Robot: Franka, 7 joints.
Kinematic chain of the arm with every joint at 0, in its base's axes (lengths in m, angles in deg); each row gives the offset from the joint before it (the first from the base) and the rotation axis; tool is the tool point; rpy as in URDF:
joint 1: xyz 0 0 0.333 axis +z
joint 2: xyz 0 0 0 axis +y
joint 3: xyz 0 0 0.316 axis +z
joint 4: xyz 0.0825 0 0 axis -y
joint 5: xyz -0.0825 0 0.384 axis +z
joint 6: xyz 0 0 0 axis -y
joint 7: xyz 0.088 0 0 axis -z
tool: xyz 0 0 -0.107 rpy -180 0 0
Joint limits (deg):
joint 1: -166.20..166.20
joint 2: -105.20..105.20
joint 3: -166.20..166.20
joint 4: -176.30..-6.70
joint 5: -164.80..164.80
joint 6: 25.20..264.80
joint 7: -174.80..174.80
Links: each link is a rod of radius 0.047 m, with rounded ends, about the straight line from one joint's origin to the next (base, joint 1, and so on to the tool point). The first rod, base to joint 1, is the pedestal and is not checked.
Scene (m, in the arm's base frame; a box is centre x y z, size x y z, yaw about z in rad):
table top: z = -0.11
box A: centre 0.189 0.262 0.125 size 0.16 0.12 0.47 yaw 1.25
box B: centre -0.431 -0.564 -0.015 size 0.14 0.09 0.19 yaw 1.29
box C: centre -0.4 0.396 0 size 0.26 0.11 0.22 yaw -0.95
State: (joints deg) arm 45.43 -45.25 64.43 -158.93 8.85 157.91 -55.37
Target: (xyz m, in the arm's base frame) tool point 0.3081 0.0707 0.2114
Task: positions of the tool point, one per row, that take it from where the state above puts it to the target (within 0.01 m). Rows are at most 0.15 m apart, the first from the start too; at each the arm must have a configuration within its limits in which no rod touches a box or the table.
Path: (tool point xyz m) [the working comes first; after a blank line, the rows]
Joints at the target: -4.30 -9.86 20.75 -170.12 14.64 157.98 -55.37
Straight joint move there: touches box A.

1: 0.0029 0.3840 0.4433
2: 0.0810 0.3381 0.5218
3: 0.1189 0.2641 0.5967
4: 0.1084 0.1820 0.6596
5: 0.0524 0.1129 0.7022
6: 0.1459 0.1003 0.6692
7: 0.2243 0.0917 0.6151
8: 0.2842 0.0863 0.5456
9: 0.3235 0.0828 0.4655
10: 0.3409 0.0798 0.3797
11: 0.3357 0.0761 0.2932
12: 0.3081 0.0707 0.2114

